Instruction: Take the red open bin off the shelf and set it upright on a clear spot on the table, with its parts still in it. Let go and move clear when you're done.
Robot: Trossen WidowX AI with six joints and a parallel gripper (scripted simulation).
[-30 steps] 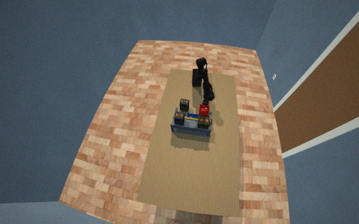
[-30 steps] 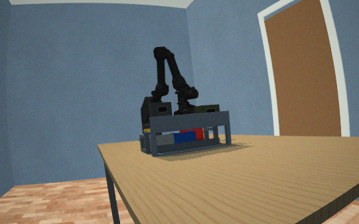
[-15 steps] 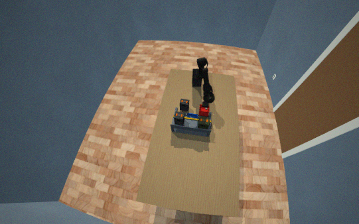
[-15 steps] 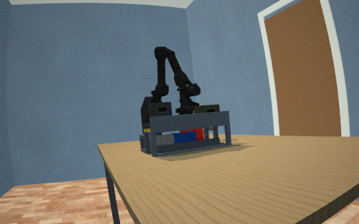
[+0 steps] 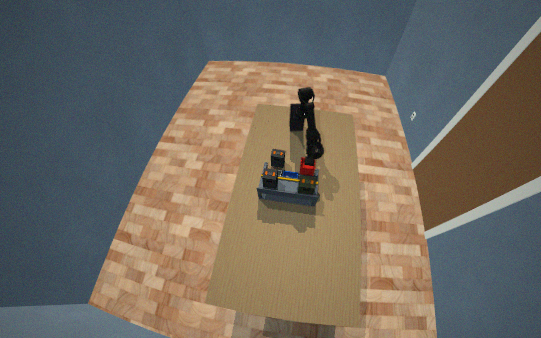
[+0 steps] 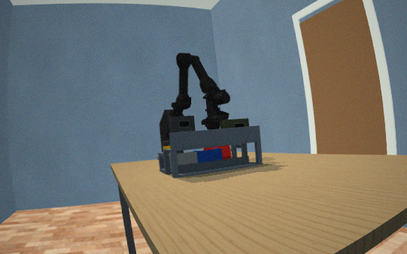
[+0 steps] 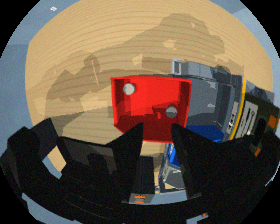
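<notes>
My hand is 110 mm above the red bin and 10 mm past it. Round my hand: blue bin 150 mm ahead, 120 mm below, 80 mm to the right; then grey bin 190 mm to the right, 170 mm ahead, 120 mm below.
</notes>
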